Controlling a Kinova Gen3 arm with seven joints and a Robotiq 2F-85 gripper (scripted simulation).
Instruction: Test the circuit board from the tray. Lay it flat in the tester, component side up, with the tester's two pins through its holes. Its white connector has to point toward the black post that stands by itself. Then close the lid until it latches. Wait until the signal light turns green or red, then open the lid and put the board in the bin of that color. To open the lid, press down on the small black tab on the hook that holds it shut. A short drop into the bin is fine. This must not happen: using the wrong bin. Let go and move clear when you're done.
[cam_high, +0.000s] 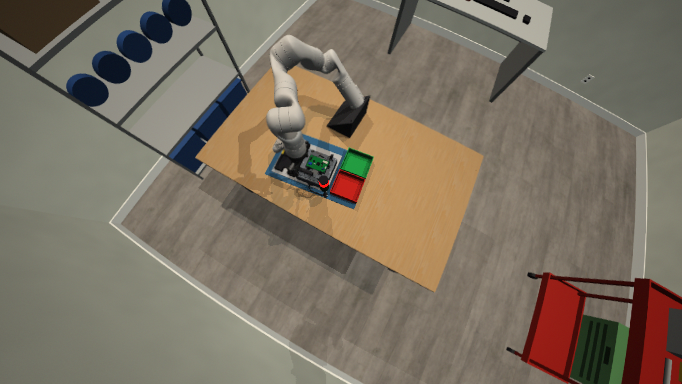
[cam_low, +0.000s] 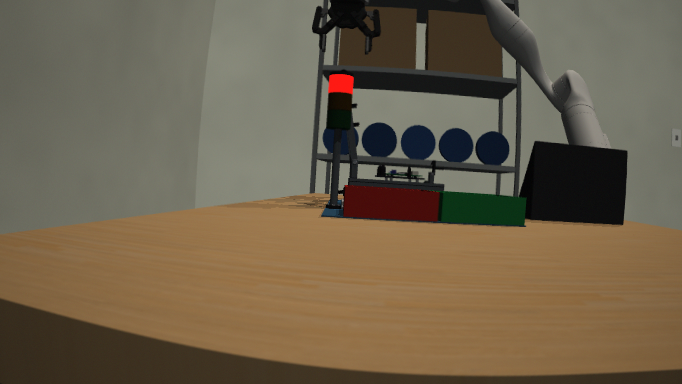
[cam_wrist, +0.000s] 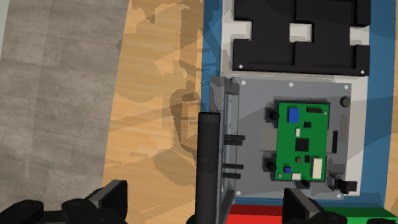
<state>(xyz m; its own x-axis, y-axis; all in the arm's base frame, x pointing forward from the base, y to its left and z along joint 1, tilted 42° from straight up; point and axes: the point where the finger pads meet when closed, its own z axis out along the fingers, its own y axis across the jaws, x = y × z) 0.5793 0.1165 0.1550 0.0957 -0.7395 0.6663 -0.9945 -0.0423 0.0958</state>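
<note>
Right now my hand is 130 mm past the green circuit board, 10 mm to the left of it and 260 mm above it. From my hand the other things lie so: tester lid (20 mm behind, 150 mm below); red bin (110 mm behind, 190 mm to the left, 320 mm below); green bin (260 mm behind, 180 mm to the left, 320 mm below).
</note>
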